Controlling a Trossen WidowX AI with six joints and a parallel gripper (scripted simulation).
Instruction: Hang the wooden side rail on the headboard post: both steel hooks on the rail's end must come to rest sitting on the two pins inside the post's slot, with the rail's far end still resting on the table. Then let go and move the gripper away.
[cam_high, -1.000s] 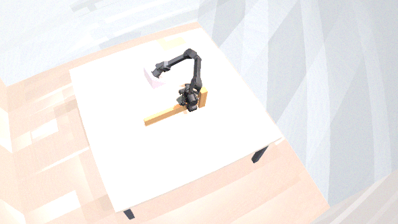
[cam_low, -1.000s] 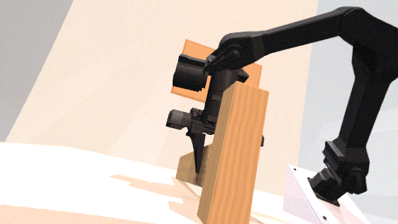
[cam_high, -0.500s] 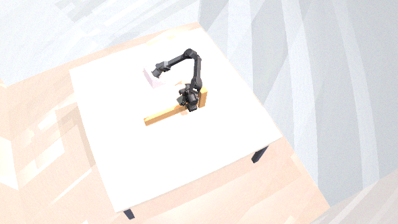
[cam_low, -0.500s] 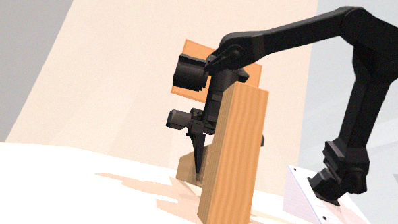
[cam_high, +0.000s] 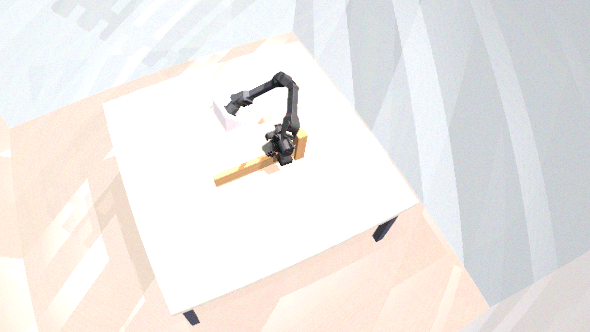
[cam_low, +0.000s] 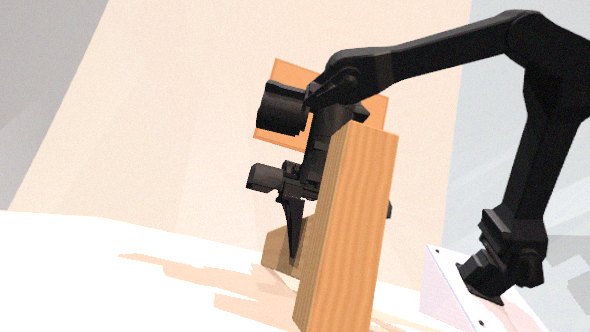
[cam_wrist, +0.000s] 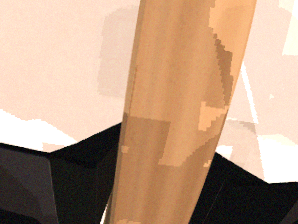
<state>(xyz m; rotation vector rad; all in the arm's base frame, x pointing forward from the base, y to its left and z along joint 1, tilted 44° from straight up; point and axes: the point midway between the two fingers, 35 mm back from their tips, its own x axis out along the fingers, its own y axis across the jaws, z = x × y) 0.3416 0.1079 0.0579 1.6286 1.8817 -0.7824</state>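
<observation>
The headboard post is 110 mm to the left of my gripper tip and 40 mm above it.
</observation>
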